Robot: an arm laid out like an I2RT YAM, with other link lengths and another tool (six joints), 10 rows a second.
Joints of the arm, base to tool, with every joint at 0 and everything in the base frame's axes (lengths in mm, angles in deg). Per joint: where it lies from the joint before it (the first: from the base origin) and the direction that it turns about. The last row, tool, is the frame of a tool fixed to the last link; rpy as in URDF.
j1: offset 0.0 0.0 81.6 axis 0 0 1
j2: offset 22.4 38.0 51.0 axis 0 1 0
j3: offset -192.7 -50.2 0.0 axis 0 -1 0
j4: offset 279.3 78.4 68.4 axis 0 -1 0
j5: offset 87.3 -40.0 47.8 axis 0 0 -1
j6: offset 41.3 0.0 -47.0 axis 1 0 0
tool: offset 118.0 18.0 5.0 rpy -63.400 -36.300 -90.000
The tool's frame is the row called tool.
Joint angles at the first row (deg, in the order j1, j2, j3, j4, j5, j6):
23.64 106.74 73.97 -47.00 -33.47 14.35
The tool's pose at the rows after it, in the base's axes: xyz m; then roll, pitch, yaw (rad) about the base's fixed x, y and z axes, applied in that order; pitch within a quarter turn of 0, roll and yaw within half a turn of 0:
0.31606 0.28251 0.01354 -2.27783 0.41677 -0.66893
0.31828 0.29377 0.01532 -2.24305 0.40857 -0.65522
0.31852 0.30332 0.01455 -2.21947 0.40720 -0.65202
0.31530 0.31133 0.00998 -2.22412 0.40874 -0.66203
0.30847 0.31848 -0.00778 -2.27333 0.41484 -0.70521
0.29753 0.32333 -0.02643 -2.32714 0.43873 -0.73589
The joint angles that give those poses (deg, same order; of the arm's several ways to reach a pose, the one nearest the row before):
25.30 106.74 73.86 -44.88 -30.46 18.17
26.59 106.74 73.63 -42.00 -30.52 19.75
27.77 106.80 72.99 -39.20 -30.55 21.61
29.15 107.37 72.69 -37.56 -29.98 23.64
30.98 109.84 72.68 -36.03 -28.47 26.92
32.38 112.60 72.69 -35.31 -28.43 29.12

